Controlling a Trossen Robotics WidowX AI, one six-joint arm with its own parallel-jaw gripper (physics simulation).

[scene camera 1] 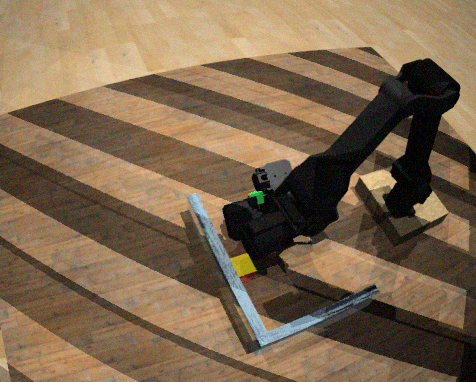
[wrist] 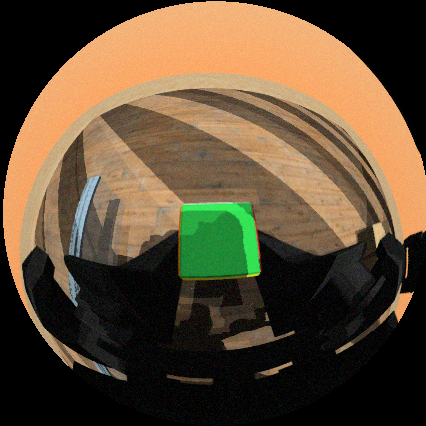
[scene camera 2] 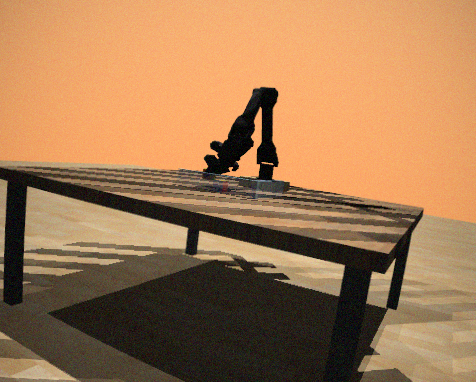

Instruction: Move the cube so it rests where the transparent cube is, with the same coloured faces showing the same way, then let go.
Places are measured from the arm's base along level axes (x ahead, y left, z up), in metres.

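Pixels of known places: gripper, between the fingertips: (scene camera 1: 257,203) (wrist: 215,233); arm's base, origin of its link: (scene camera 1: 399,204) (scene camera 2: 265,179).
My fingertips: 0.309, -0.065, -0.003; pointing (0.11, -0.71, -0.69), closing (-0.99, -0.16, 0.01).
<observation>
For each thing: its middle in the pictures, then the offset to it from my fingertips, as dx, dy, dz. "spot": a spot on its surface instead.
- cube, middle of its body: (wrist: 216,245) (scene camera 1: 260,204) -0.002, +0.011, +0.009
- grey L-shaped bar, a spot on its surface: (scene camera 1: 225,261) spot: +0.096, +0.125, +0.022
The cube (scene camera 1: 256,197) (wrist: 216,242) shows a green face toward the wrist camera, with thin yellow and red edges. My gripper (scene camera 1: 254,201) (wrist: 215,233) (scene camera 2: 212,167) is shut on the cube, with a black finger touching each side of it, low over the table. The transparent cube (scene camera 1: 242,264) (scene camera 2: 220,186) has a yellow top and a red side. It sits on the table just in front of the gripper, against the inner side of the grey L-shaped bar (scene camera 1: 225,261). In scene camera 2 it looks faint, with blue and red faces.
The grey L-shaped bar also shows in the wrist view (wrist: 81,214); it lies flat with its corner toward the front. The arm's base stands on a wooden block (scene camera 1: 376,181) at the right. The table (scene camera 2: 312,242) has its edges far from the gripper.
</observation>
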